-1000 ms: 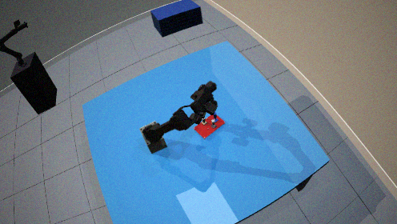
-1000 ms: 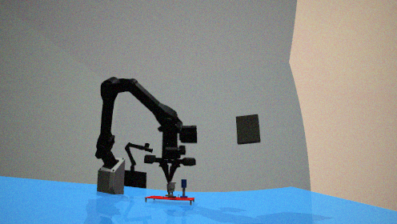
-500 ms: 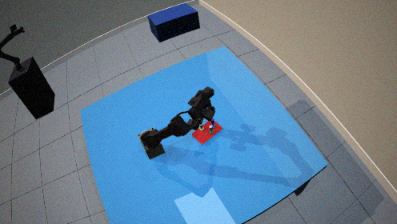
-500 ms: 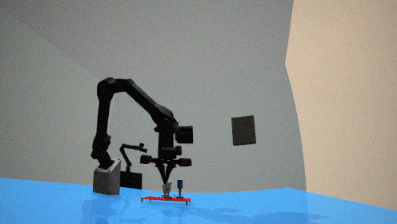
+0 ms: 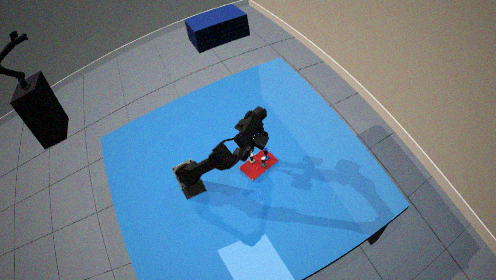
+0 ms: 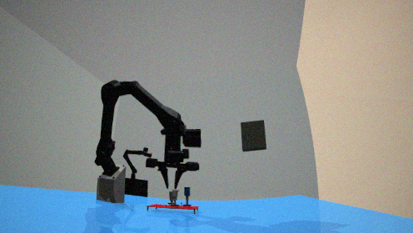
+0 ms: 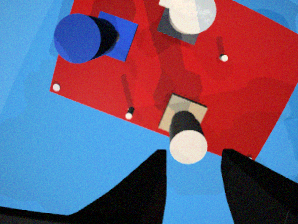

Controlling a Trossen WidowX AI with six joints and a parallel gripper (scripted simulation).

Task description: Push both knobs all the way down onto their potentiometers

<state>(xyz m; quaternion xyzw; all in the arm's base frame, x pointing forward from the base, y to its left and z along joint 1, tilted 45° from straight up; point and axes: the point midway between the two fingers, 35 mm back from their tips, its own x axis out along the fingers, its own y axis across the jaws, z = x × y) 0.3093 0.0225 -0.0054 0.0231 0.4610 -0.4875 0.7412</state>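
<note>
Right now the knob is 3 cm below my gripper tip.
</note>
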